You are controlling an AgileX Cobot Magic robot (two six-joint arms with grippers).
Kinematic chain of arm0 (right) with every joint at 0, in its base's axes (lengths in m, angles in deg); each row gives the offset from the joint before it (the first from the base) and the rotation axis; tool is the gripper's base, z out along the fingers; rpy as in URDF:
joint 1: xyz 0 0 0.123 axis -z
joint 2: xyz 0 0 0 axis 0.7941 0.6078 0
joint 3: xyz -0.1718 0.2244 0.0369 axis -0.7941 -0.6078 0
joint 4: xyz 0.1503 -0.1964 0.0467 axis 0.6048 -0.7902 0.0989
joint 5: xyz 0 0 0 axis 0.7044 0.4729 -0.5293
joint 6: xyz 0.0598 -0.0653 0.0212 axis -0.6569 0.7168 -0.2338
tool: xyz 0 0 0 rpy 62.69 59.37 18.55
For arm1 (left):
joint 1: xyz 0 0 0.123 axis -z
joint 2: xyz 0 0 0 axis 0.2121 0.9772 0
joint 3: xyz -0.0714 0.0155 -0.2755 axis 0.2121 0.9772 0
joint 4: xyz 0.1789 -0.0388 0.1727 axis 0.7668 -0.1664 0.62
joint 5: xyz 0 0 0 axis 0.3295 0.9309 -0.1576
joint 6: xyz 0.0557 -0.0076 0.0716 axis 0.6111 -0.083 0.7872
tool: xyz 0 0 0 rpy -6.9 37.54 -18.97
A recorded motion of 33 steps. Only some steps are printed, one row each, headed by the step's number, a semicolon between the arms.
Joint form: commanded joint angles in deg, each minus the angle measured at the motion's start. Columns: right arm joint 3, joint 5, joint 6, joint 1, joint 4, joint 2; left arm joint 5, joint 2, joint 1, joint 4, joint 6, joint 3.
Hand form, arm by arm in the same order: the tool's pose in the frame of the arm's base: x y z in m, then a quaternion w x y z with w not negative. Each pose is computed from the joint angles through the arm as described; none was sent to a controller.
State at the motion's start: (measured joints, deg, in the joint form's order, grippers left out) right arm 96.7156 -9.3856 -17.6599 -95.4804 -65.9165 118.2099; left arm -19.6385 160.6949 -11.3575 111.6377 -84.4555 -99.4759
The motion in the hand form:
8: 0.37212 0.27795 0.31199 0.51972 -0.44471 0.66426 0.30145; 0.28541 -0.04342 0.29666 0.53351 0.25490 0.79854 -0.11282
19: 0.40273 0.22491 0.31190 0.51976 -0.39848 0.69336 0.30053; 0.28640 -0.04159 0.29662 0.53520 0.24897 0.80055 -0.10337
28: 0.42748 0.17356 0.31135 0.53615 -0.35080 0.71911 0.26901; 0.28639 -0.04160 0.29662 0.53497 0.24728 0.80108 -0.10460
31: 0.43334 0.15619 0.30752 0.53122 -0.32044 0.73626 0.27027; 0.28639 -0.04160 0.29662 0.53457 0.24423 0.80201 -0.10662
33: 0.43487 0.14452 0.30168 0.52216 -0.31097 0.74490 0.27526; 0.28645 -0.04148 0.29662 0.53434 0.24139 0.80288 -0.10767
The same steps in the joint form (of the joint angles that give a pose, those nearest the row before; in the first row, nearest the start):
8: -3.42 -13.43 -9.37 12.03 -1.89 -6.38; 6.86 -1.14 -0.25 -0.11 -4.15 0.14
19: -3.42 -17.55 -12.02 20.31 -1.90 -6.38; 8.18 -1.14 -0.25 -0.11 -4.15 0.14
28: -3.52 -17.31 -12.51 27.36 -1.90 -6.38; 8.17 -1.14 -0.25 -0.11 -4.40 0.14
31: -4.21 -17.31 -14.88 29.64 -1.89 -6.38; 8.17 -1.14 -0.25 -0.11 -4.83 0.14
33: -5.27 -18.71 -15.46 31.34 -1.90 -6.38; 8.25 -1.14 -0.25 -0.10 -5.19 0.14

